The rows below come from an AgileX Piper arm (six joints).
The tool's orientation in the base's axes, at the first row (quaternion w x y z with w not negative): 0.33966 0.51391 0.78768 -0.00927
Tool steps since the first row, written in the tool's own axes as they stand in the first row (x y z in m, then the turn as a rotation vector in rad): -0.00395 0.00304 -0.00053 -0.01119 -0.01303 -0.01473; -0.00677 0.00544 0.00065 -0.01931 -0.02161 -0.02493; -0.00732 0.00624 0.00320 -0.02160 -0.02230 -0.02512; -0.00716 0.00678 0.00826 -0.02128 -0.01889 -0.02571; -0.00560 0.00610 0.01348 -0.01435 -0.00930 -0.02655; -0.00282 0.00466 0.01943 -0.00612 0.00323 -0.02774; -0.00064 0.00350 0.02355 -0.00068 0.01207 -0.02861
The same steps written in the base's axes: 0.00315 -0.00155 0.00358 -0.01568 -0.00978 0.01306; 0.00641 -0.00311 0.00501 -0.02608 -0.01664 0.02246; 0.00854 -0.00410 0.00361 -0.02619 -0.01873 0.02362; 0.01160 -0.00556 -0.00019 -0.02379 -0.01665 0.02504; 0.01341 -0.00652 -0.00528 -0.01808 -0.00626 0.02512; 0.01469 -0.00713 -0.01185 -0.01047 0.00670 0.02575; 0.01539 -0.00743 -0.01659 -0.00502 0.01555 0.02641
